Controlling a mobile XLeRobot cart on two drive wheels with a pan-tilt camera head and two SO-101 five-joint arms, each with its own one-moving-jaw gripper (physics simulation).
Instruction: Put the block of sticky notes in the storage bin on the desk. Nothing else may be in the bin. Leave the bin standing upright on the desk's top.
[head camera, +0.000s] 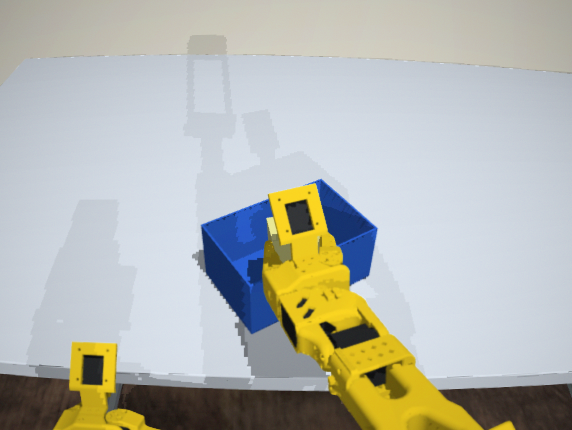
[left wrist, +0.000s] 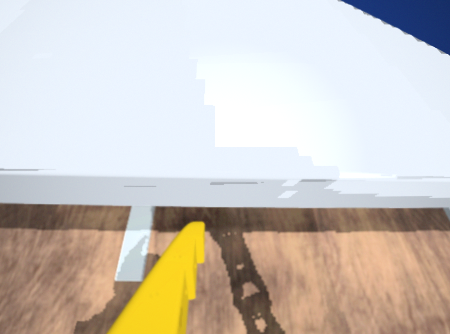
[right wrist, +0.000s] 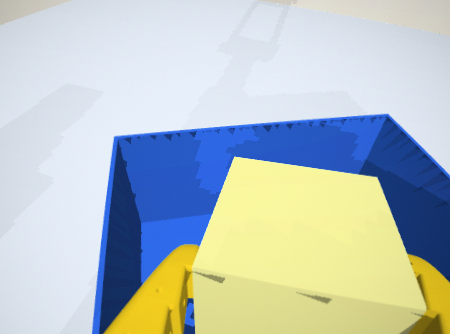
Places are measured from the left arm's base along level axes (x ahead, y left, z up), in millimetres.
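Where they show: left end effector, tool point: (left wrist: 204, 236); right end effector, tool point: (head camera: 271, 244) (right wrist: 198, 264).
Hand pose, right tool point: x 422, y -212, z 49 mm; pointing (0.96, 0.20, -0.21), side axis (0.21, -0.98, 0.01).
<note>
Each offset is from my right tool point to the top centre of the thing. Level surfaces: height alone.
The pale yellow block of sticky notes {dx +14, dy -24, dz +10 mm} (head camera: 272, 230) (right wrist: 305, 225) is pressed between the two jaws of my right gripper (right wrist: 309, 270). In the head view the wrist hides most of the block. Gripper and block are over the opening of the blue storage bin {dx +55, dy -27, dz -29 mm} (head camera: 225, 277) (left wrist: 417, 17) (right wrist: 120, 240), which stands upright on the desk. How far the block is above the bin's floor is hard to tell. My left gripper (left wrist: 197, 237) is wide open, with one notched jaw showing, near the desk's front edge; its jaws do not show in the head view.
The white desk {dz -104 mm} (head camera: 450, 150) (left wrist: 100, 100) (right wrist: 50, 140) has its front edge near the bottom of the head view. The wooden floor {dz -824 mm} (left wrist: 350, 270) and a desk leg (left wrist: 135, 245) show below that edge. The right arm (head camera: 370, 340) reaches over the bin's near wall. Arm shadows fall across the desk.
</note>
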